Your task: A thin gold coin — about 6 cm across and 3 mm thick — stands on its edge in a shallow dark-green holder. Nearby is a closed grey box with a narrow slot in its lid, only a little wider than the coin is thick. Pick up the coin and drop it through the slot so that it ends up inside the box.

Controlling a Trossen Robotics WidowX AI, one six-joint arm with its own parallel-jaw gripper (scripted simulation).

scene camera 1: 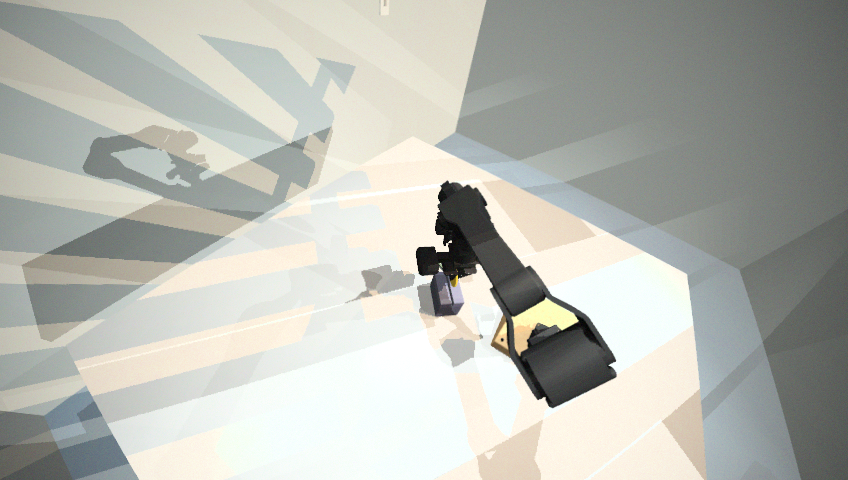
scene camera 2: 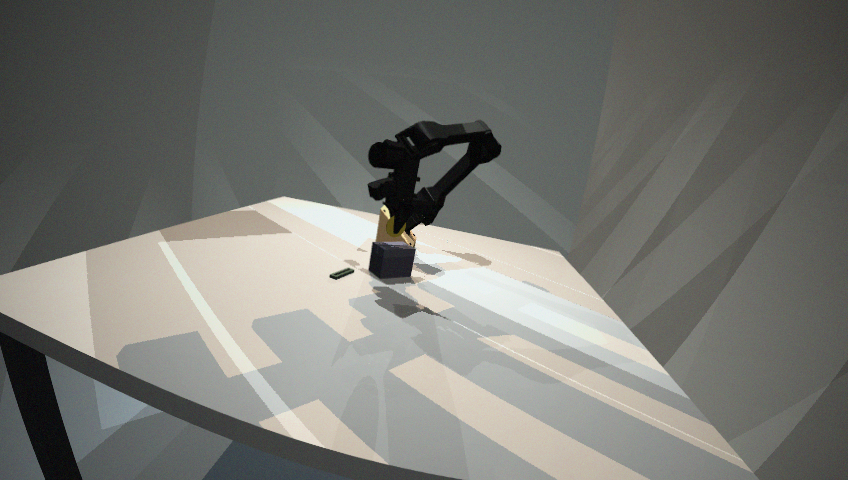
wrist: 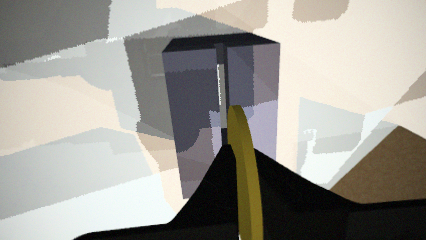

My gripper holds a gold coin.
My gripper is seen too in scene camera 1 and in the wrist view.
